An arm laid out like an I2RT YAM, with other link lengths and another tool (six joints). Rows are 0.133 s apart.
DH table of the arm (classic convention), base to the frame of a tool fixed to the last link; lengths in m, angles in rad. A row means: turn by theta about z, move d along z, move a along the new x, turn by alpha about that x. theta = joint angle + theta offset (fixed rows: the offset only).
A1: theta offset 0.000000  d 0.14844  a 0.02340  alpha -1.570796
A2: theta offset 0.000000  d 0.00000  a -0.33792  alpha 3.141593
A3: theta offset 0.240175  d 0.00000  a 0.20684  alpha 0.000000
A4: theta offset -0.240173  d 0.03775  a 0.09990  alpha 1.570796
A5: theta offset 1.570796  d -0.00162  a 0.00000  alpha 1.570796
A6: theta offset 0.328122  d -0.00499  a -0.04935  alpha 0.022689
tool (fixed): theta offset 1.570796  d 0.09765  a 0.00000  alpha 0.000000
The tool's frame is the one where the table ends.
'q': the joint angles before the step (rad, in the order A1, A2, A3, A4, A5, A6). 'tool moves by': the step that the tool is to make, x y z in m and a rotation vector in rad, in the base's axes. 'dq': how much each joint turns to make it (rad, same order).
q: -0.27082 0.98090 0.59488 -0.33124 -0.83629 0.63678
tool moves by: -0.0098 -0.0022 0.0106 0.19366 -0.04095 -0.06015
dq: 0.01247 -0.09728 -0.11951 0.25073 -0.05287 0.31430
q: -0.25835 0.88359 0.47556 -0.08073 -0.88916 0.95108
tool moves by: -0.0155 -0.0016 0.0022 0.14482 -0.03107 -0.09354
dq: 0.05859 -0.12842 -0.12366 0.21279 0.08702 0.29300
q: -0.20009 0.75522 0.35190 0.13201 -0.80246 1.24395
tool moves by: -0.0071 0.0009 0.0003 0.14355 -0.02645 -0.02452
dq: 0.09417 -0.05760 -0.10609 0.21029 0.08923 0.22841
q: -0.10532 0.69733 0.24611 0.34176 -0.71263 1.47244
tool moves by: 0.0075 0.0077 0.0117 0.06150 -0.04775 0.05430
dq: 0.08988 0.05696 -0.03987 0.19628 0.03166 0.08642
